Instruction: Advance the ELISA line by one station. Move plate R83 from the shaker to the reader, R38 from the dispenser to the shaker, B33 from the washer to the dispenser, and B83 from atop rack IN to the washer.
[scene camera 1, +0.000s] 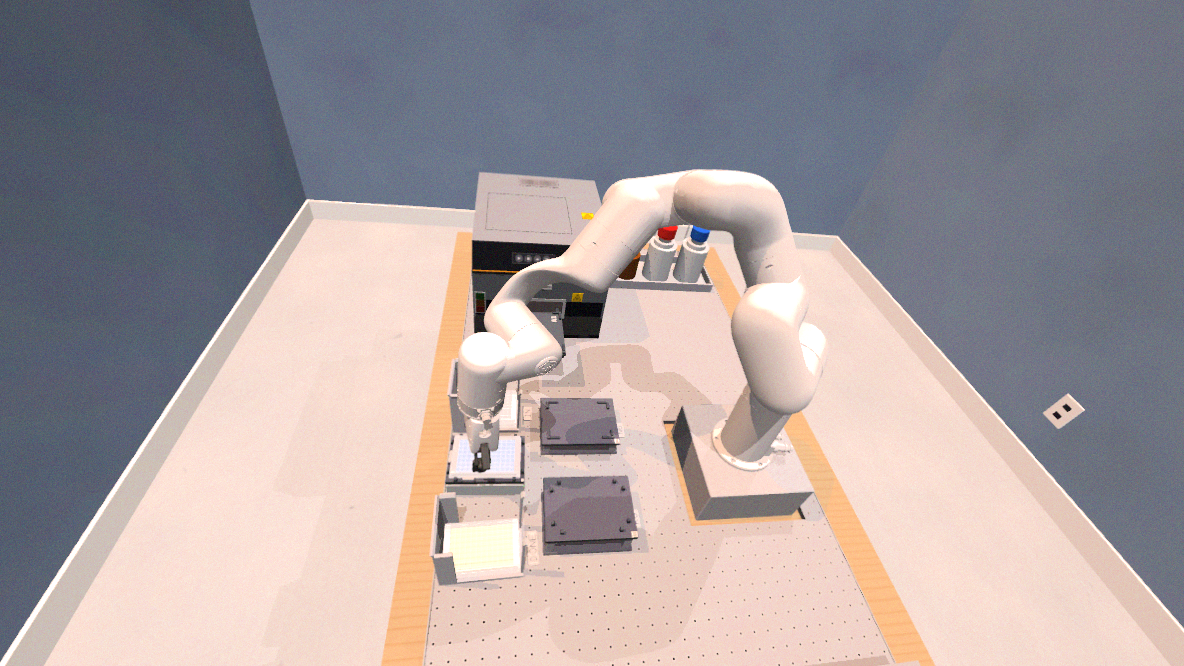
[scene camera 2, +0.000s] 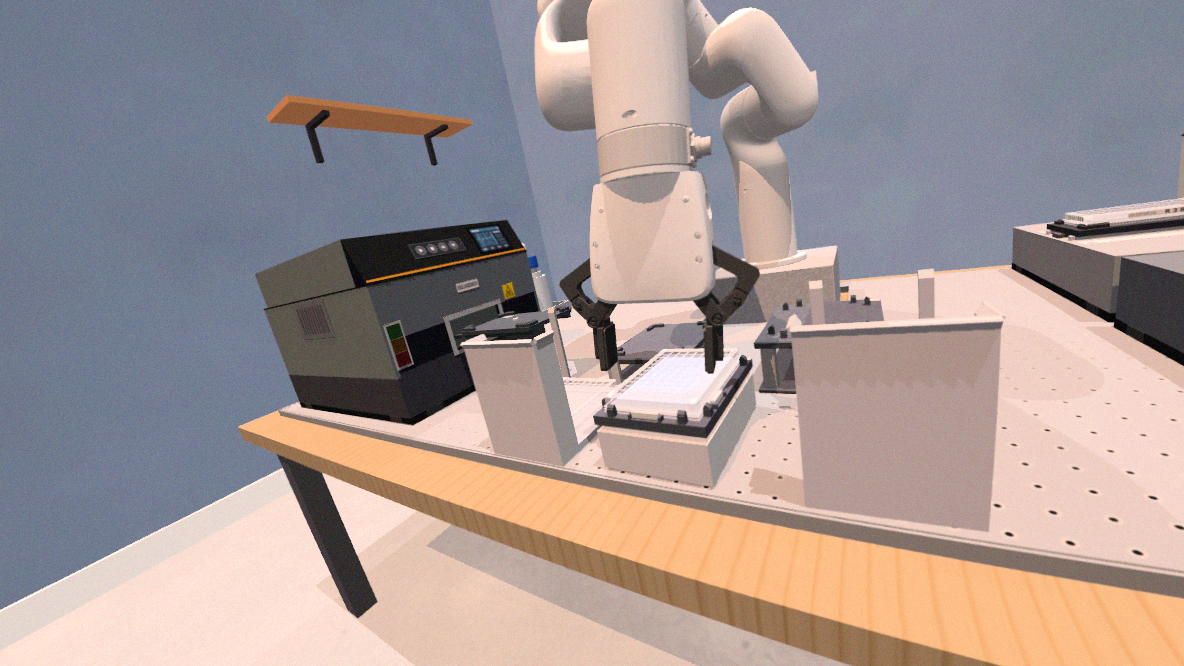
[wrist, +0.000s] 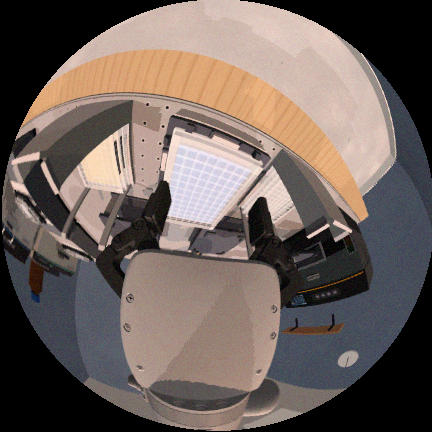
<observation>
The gripper is open, with nothing in its grasp. Also in view: a plate. Also in view: a reader tray, a rack, a white bottle with blue cap and a bottle with red cap.
The gripper also shows in scene camera 1.
</observation>
